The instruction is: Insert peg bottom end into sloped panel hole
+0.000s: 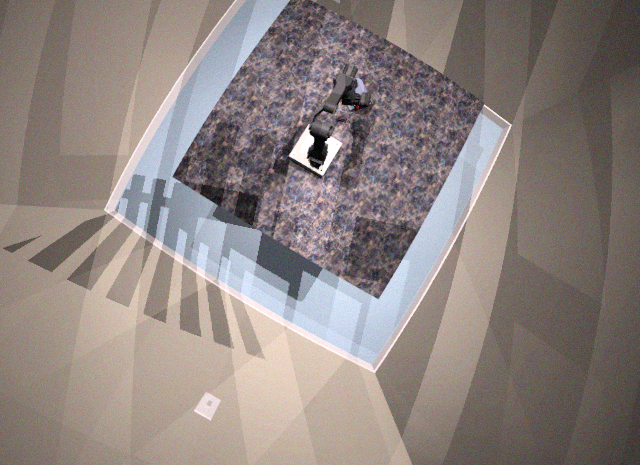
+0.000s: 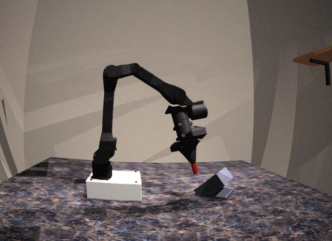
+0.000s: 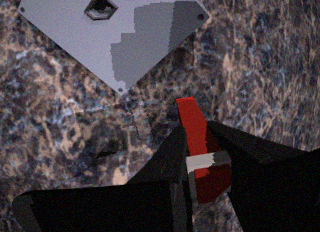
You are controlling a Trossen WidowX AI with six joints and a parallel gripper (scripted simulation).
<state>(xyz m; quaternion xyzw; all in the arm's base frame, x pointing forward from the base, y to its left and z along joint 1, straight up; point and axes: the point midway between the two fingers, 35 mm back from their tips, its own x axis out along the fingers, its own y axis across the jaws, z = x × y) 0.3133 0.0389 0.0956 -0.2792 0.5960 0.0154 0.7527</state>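
Now: gripper tip 90 mm short of the grey sloped panel, 50 mm to the right of it and 90 mm above it. Round my gripper tip: red peg (10 mm behind, 10 mm to the left, 20 mm above).
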